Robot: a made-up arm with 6 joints.
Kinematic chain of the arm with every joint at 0, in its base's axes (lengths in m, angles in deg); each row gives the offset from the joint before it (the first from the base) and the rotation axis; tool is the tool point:
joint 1: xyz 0 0 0.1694 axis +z
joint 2: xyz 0 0.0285 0 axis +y
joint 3: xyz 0 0 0.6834 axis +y
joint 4: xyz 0 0 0.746 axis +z
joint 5: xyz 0 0 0 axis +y
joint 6: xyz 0 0 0.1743 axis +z
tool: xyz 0 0 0
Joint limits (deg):
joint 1: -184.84..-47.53
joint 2: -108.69..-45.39
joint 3: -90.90..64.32
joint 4: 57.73..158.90
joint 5: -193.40..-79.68
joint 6: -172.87..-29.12
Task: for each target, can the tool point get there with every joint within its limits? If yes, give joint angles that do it. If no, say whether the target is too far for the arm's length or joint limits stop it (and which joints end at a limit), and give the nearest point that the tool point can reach.
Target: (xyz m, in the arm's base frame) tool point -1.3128 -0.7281 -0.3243
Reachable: no: joint limits stop it (at a limit: joint 1, joint 3) | nearest point -0.4770 0.3140 -0.6131 | short by 1.367 m
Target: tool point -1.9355 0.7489 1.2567
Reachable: no: too far | nearest point -0.9568 0.8335 0.9067 | short by 1.043 m
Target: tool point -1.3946 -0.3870 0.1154
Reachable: no: joint limits stop it (at a limit: joint 1, joint 3) | nearest point -0.7491 0.6108 0.0907 | short by 1.189 m
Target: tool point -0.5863 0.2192 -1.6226
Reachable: no: too far | nearest point -0.5004 0.3592 -0.8290 | short by 0.810 m
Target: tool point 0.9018 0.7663 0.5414
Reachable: yes | joints -144.86 -94.08 48.72 69.91 -123.78 -62.26
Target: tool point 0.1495 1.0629 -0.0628
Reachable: yes | joints -99.99 -74.10 -64.90 120.33 -154.14 -139.38
